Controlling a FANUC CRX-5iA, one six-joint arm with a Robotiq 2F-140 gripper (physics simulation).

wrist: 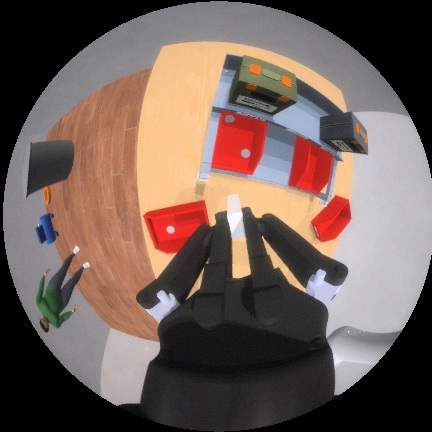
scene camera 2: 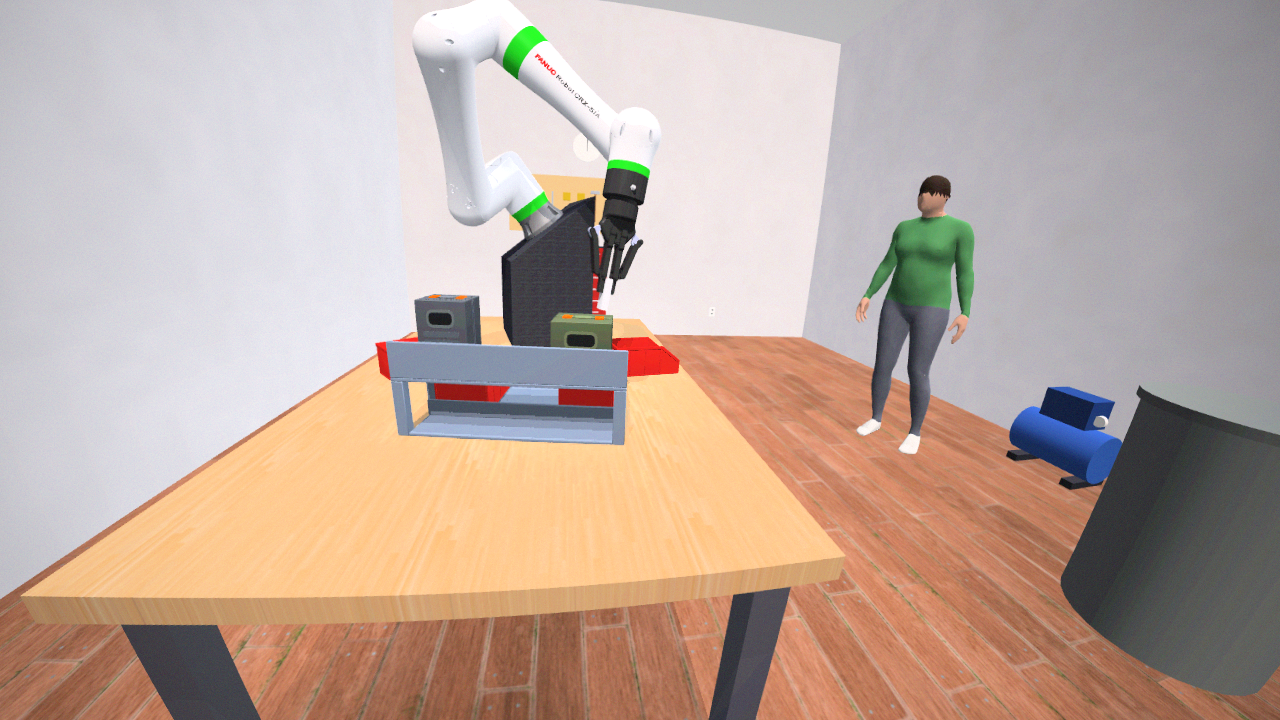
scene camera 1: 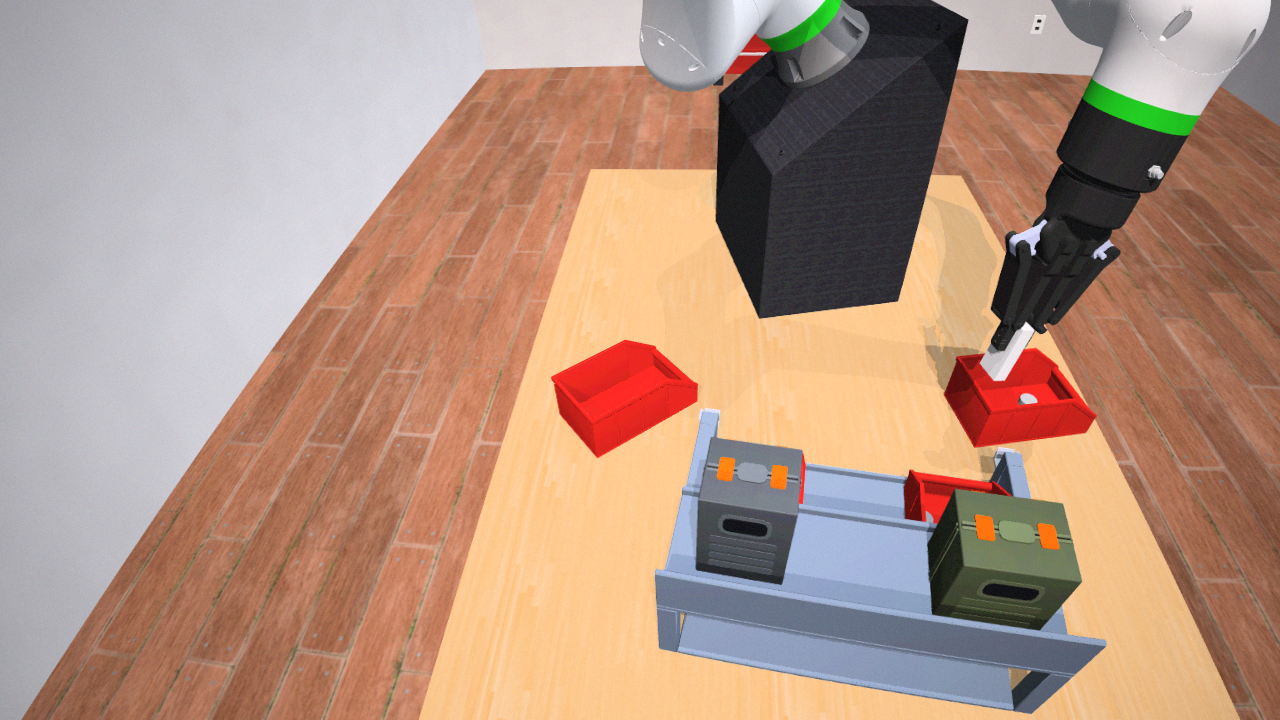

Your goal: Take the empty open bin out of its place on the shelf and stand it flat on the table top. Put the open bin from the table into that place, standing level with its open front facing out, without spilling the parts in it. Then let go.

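Places are measured from the arm's base along level axes (x right, y ahead, z up), in metres.
Pixels of known places: gripper, fingertip midpoint: (wrist: 234,203) (scene camera 2: 601,309) (scene camera 1: 991,371); arm's base, link origin: (scene camera 2: 544,226) (scene camera 1: 824,51).
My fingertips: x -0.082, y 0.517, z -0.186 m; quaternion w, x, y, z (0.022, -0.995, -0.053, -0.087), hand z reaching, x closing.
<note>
For each thing: its top centre in the pictures, then the offset to it from my fingertips. "spot": a spot on its surface instead.
- red open bin, surface spot: (scene camera 1: 1002,422) spot: dx -0.072, dy -0.031, dz -0.128 m
- shelf, surface spot: (scene camera 1: 881,617) (scene camera 2: 508,351) spot: dx +0.204, dy +0.258, dz -0.021 m
- right red bin, surface spot: (wrist: 237,135) spot: dx +0.056, dy +0.131, dz -0.165 m
- left red bin, surface spot: (wrist: 310,167) spot: dx +0.293, dy +0.042, dz -0.166 m
- grey case, top centre: (scene camera 1: 752,472) (scene camera 2: 448,296) (wrist: 361,133) dx +0.302, dy +0.148, dz +0.049 m
- green case, top centre: (scene camera 1: 1016,531) (scene camera 2: 583,316) (wrist: 271,74) dx +0.081, dy +0.215, dz +0.024 m
My gripper (scene camera 1: 1004,360) (scene camera 2: 605,300) (wrist: 234,203) is shut, nothing between its white-tipped fingers. It hangs over the table near a red open bin (scene camera 1: 1002,422) (scene camera 2: 651,358) (wrist: 190,215) at the table's right side. That bin stands flat; one round part shows in it, and the fingertips cover some of its inside in scene camera 1. Another red bin (scene camera 1: 623,413) (scene camera 2: 384,360) (wrist: 331,222) stands flat on the table at the left, with no parts visible. On the shelf (scene camera 1: 881,617) (scene camera 2: 505,362) are a right red bin (wrist: 237,135) with two round parts and a left red bin (wrist: 310,167) with no parts visible.
A grey case (scene camera 1: 747,514) (scene camera 2: 447,320) (wrist: 337,131) and a green case (scene camera 1: 1006,555) (scene camera 2: 581,333) (wrist: 262,85) stand on the shelf's upper level, partly hiding the bins in the scene views. The black robot pedestal (scene camera 1: 827,214) (scene camera 2: 546,277) stands behind. A person (scene camera 2: 930,268) stands to the right.
</note>
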